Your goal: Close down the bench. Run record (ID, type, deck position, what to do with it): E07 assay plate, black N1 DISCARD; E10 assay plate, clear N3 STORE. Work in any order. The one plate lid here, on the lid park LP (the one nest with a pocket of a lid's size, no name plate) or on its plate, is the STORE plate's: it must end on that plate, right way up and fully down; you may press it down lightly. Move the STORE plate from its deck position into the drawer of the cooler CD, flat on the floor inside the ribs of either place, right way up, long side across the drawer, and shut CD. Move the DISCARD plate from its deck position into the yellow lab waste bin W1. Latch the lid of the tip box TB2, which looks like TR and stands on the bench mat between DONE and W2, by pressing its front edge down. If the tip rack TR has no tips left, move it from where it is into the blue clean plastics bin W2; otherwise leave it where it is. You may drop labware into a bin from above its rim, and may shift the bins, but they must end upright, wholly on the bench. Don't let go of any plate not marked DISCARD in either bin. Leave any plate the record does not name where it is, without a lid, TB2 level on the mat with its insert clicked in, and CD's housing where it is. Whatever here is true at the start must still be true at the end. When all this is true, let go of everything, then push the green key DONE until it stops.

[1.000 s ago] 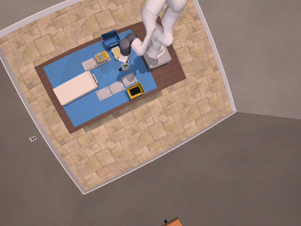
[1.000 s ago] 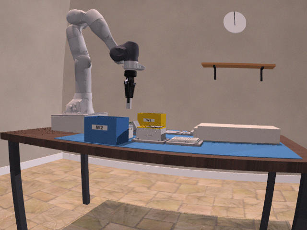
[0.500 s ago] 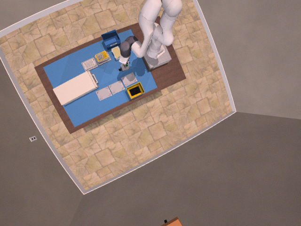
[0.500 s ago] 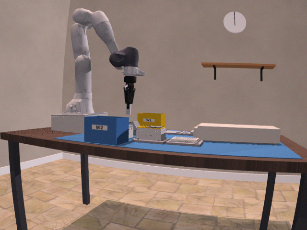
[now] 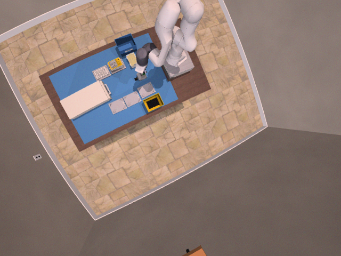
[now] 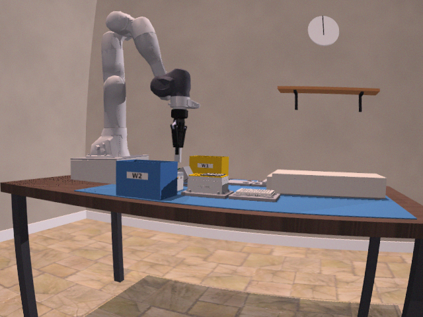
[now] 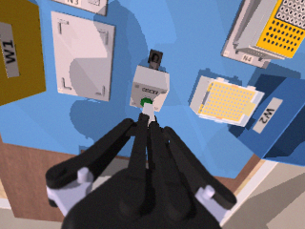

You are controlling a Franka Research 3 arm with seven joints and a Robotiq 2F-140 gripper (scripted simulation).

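Right now my hand is 7 cm above the green key DONE. Round my hand: yellow insert 3 cm ahead, 18 cm to the right, 8 cm below; box 2 cm ahead, 18 cm to the right, 9 cm below; grey lid park nest 6 cm ahead, 15 cm to the left, 13 cm below.
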